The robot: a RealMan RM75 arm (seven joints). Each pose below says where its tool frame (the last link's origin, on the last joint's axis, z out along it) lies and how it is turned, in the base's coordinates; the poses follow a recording.
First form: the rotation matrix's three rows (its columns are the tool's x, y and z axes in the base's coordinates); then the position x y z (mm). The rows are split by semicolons.
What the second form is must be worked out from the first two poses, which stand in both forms.
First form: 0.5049, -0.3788, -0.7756; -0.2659, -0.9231, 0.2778; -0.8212, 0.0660, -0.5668; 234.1, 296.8, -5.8
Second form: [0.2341, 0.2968, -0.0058, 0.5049, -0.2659, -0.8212, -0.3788, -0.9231, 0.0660]
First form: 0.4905, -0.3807, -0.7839; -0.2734, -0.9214, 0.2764; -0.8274, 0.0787, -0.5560; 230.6, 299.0, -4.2
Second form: [0.2306, 0.2990, -0.0042, 0.4905, -0.2734, -0.8274, -0.3807, -0.9214, 0.0787]
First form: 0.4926, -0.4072, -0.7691; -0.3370, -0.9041, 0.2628; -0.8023, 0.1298, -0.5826; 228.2, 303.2, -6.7
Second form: [0.2282, 0.3032, -0.0067, 0.4926, -0.3370, -0.8023, -0.4072, -0.9041, 0.1298]
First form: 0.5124, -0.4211, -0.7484; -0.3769, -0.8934, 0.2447; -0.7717, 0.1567, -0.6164; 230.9, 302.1, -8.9
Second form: [0.2309, 0.3021, -0.0089, 0.5124, -0.3769, -0.7717, -0.4211, -0.8934, 0.1567]
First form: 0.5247, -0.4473, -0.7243; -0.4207, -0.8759, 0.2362; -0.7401, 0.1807, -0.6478; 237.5, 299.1, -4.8
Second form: [0.2375, 0.2991, -0.0048, 0.5247, -0.4207, -0.7401, -0.4473, -0.8759, 0.1807]
